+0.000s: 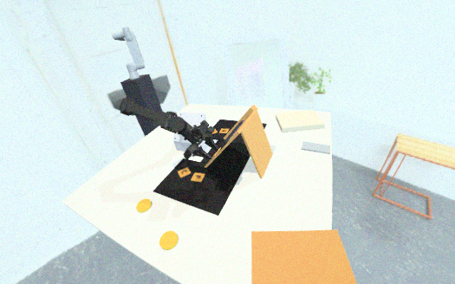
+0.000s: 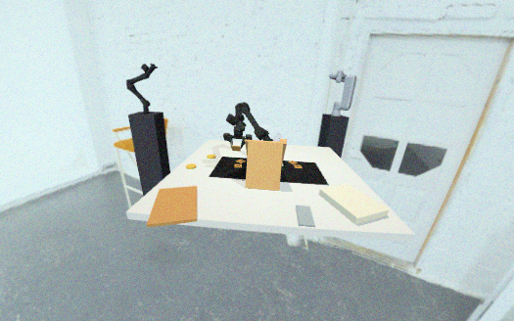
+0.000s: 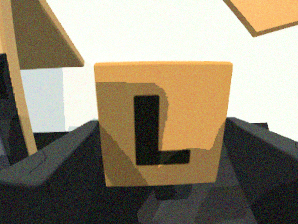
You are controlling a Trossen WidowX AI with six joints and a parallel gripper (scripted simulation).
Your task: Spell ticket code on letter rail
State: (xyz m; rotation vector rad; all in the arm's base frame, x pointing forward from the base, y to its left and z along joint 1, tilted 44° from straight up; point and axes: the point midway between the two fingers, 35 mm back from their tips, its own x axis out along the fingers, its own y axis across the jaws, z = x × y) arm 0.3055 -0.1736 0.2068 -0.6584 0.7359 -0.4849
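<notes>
Now: gripper tip 23 cm to the right of the white ticket, 8 cm above it and 2 cm past it. From my gripper tip the other things lie so: orange pad: 35 cm ahead, 29 cm to the right, 17 cm below; then black mat: 24 cm to the left, 18 cm below, 12 cm behind; then letter tile: right at my gripper tip.
</notes>
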